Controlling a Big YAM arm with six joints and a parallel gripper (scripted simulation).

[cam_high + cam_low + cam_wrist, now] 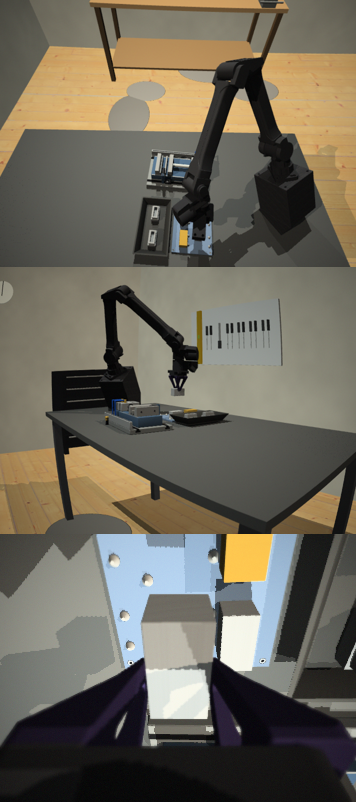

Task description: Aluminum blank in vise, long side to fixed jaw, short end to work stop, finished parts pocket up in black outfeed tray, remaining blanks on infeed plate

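The work stop rod is 13 cm ahead of my hand, 25 cm to the right of it and 6 cm below it. From my hand the other things lie so: brass blank (6 cm ahead, 4 cm to the left, 12 cm below); then gray aluminum blank (2 cm below); then infeed plate (1 cm ahead, 14 cm below).
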